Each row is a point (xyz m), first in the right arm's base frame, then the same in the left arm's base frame.
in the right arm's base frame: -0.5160 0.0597 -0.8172
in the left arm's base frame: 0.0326 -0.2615 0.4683
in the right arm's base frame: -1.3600 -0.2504 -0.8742
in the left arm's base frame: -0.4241 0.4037 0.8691
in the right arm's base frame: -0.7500 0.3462 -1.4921
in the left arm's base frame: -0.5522 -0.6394 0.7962
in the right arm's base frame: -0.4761 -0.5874 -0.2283
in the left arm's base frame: 0.6525 0.3571 0.4809
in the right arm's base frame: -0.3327 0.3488 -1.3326
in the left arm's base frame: -0.1909 -0.8216 0.6068
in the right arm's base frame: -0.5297 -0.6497 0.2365
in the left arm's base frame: 0.8209 0.6982 0.2015
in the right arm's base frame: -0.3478 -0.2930 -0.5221
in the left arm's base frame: 0.4676 -0.0367 0.4676
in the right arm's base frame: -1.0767 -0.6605 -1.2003
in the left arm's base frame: -0.1012 0.2075 1.3296
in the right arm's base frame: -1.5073 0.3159 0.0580
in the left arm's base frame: -0.5146 0.8007 -0.1534
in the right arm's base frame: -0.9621 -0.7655 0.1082
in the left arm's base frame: 0.5255 0.9603 0.4482
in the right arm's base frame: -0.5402 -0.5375 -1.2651
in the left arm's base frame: 0.1946 -0.2420 1.1971
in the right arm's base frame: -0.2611 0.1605 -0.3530
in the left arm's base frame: 0.3312 -0.1989 0.0239
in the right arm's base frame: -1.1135 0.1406 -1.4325
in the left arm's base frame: -0.6762 -0.2700 0.9578
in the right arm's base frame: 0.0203 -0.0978 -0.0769
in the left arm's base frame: 0.7872 -0.1032 -0.0474
